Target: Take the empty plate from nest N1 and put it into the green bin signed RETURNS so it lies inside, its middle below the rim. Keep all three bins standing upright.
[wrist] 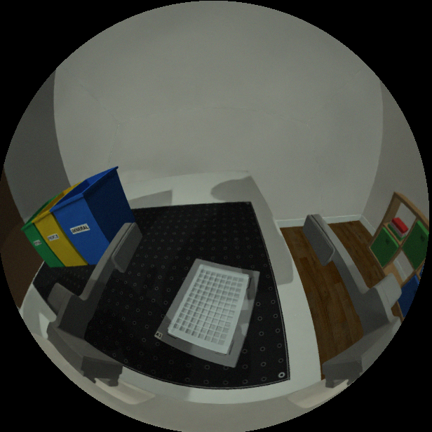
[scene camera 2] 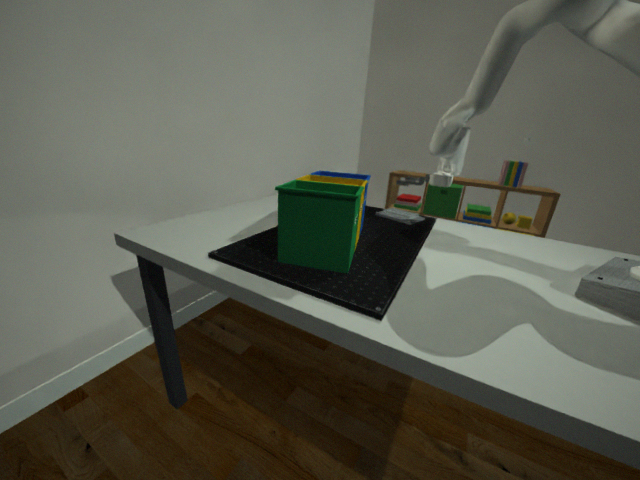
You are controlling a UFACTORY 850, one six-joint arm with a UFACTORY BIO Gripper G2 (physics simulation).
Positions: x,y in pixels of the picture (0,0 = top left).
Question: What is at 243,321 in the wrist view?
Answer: A grey nest.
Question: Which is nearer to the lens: the gridded plate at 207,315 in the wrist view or the yellow bin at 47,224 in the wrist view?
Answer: The gridded plate.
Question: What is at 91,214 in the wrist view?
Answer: A blue bin.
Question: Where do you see a green bin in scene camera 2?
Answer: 317,222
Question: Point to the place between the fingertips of my gripper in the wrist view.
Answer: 221,226
